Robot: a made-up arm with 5 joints.
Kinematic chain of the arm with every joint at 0, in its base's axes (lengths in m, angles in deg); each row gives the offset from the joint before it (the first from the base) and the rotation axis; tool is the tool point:
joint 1: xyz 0 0 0.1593 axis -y
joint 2: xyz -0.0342 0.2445 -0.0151 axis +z
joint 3: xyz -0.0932 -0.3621 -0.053 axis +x
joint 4: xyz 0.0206 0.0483 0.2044 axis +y
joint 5: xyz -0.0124 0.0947 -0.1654 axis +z
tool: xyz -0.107 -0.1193 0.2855
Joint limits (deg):
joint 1: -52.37..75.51
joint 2: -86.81..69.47
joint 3: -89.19..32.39
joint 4: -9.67..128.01
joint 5: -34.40..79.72
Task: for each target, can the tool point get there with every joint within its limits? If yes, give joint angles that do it. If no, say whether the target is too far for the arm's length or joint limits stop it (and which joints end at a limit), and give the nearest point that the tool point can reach.
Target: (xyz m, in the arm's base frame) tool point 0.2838 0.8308 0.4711
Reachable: no: joint limits stop it (at a limit: joint 1, joint 2, joint 5) | nearest point 0.0367 0.4762 0.4497 | short by 0.433 m
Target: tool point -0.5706 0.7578 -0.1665
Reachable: no: joint limits stop it (at a limit: joint 2, joint 3, joint 4, joint 5) | nearest point -0.4642 0.4786 -0.1057 | short by 0.305 m
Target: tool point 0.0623 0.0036 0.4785
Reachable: yes | joints 55.02 47.05 8.78 79.70 54.18
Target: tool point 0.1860 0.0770 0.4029
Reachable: yes | joints 32.74 55.41 -5.02 94.91 54.38
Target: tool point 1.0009 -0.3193 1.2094
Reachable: no: too far | nearest point 0.3607 -0.0112 0.5377 | short by 0.978 m
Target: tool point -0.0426 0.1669 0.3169
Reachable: yes | joints 21.37 11.48 -42.27 85.31 -12.21
